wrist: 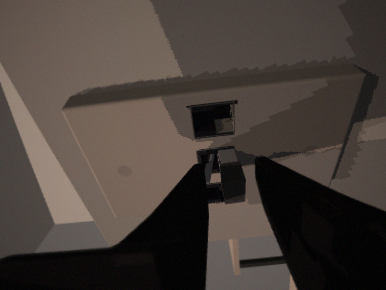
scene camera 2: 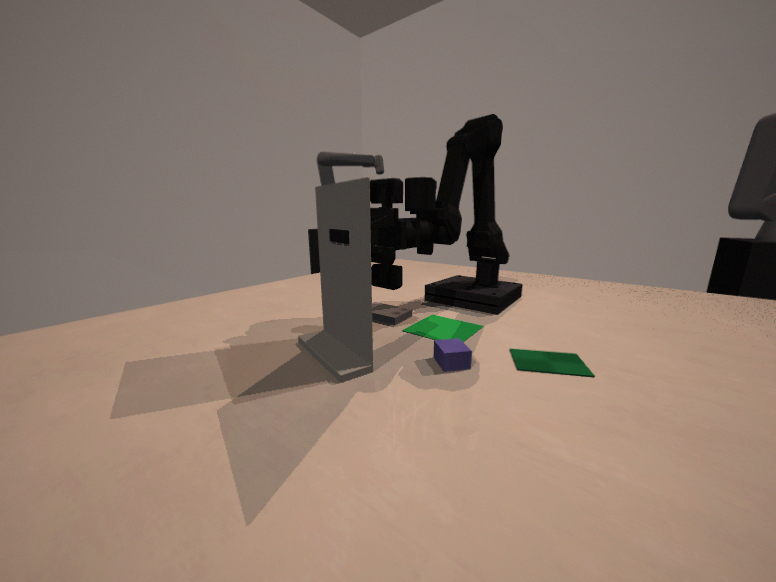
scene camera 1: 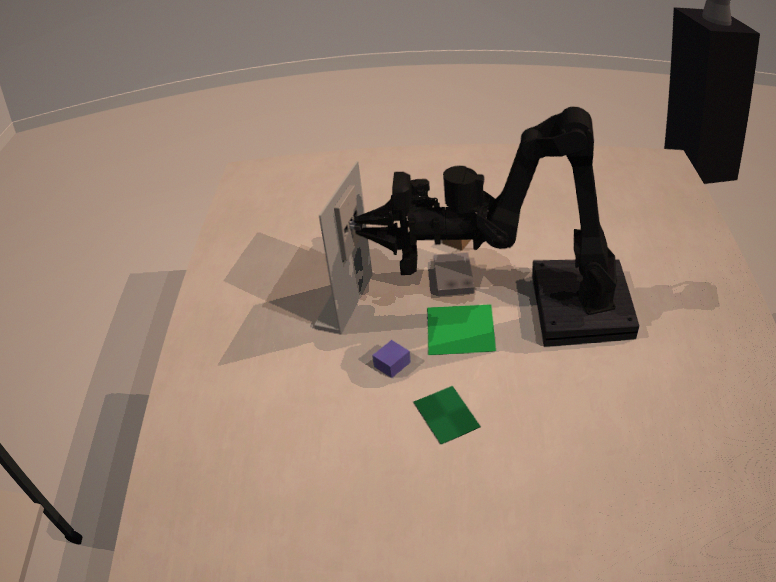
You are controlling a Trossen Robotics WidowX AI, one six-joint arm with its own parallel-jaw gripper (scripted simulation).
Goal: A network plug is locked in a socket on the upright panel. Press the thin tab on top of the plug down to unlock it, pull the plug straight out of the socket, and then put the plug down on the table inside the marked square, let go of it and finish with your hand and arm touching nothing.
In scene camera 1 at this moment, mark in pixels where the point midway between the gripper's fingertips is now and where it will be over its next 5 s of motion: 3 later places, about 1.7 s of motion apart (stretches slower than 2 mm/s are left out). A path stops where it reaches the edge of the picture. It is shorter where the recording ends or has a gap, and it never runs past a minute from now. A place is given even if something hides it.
My gripper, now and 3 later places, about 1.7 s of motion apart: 354, 225; 368, 227; 385, 230; 399, 208
